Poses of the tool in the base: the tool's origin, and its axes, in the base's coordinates. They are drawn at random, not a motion.
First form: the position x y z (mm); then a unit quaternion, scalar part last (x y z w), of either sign.
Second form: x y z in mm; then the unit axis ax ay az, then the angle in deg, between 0 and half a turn. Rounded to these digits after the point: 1 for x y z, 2 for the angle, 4 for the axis.
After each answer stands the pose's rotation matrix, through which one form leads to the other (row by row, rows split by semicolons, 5 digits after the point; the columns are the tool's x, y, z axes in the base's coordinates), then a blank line. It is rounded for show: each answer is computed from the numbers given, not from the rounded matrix.
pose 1, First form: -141.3 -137.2 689.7 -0.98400 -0.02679 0.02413 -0.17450
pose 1, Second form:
-141.3 -137.2 689.7 0.9993 0.0272 -0.0245 159.90
0.99740 0.06114 -0.03814; 0.04430 -0.93766 -0.34471; -0.05684 0.34212 -0.93794

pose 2, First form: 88.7 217.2 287.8 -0.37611 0.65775 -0.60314 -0.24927
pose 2, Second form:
88.7 217.2 287.8 0.3884 -0.6792 0.6228 151.13
-0.59281 -0.79546 0.12578; -0.19408 -0.01047 -0.98093; 0.78160 -0.60592 -0.14818

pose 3, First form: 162.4 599.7 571.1 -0.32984 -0.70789 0.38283 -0.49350
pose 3, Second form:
162.4 599.7 571.1 0.3792 0.8139 -0.4402 120.86
-0.29533 0.84483 0.44614; 0.08913 0.48930 -0.86755; -0.95123 -0.21645 -0.21980

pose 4, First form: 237.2 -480.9 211.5 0.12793 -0.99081 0.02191 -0.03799
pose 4, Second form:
237.2 -480.9 211.5 -0.1280 0.9915 -0.0219 175.65
-0.96438 -0.25185 0.08089; -0.25517 0.96631 -0.03370; -0.06968 -0.05314 -0.99615

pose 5, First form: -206.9 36.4 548.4 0.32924 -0.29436 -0.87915 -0.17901
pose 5, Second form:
-206.9 36.4 548.4 -0.3346 0.2992 0.8936 159.38
-0.71911 -0.50859 -0.47352; 0.12092 -0.76261 0.63545; -0.68429 0.39970 0.60990

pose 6, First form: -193.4 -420.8 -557.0 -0.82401 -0.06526 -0.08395 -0.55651
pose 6, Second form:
-193.4 -420.8 -557.0 0.9918 0.0785 0.1010 112.37
0.97739 0.01411 0.21099; 0.20099 -0.37208 -0.90618; 0.06572 0.92809 -0.36650

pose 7, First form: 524.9 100.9 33.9 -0.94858 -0.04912 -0.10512 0.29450
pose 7, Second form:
524.9 100.9 33.9 -0.9926 -0.0514 -0.1100 145.74
0.97307 0.15510 0.17050; 0.03127 -0.82171 0.56904; 0.22836 -0.54839 -0.80444

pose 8, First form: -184.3 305.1 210.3 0.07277 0.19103 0.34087 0.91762
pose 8, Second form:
-184.3 305.1 210.3 0.1831 0.4806 0.8576 46.84
0.69463 -0.59777 0.40019; 0.65338 0.75703 -0.00332; -0.30097 0.26378 0.91642

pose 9, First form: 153.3 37.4 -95.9 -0.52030 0.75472 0.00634 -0.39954
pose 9, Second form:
153.3 37.4 -95.9 0.5676 -0.8233 -0.0069 132.90
-0.13930 -0.78031 -0.60969; -0.79044 0.45849 -0.40620; 0.59649 0.42534 -0.68065

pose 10, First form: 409.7 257.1 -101.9 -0.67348 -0.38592 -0.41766 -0.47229
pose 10, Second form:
409.7 257.1 -101.9 0.7641 0.4378 0.4738 123.63
0.35326 0.12530 0.92710; 0.91433 -0.25602 -0.31379; 0.19804 0.95852 -0.20501

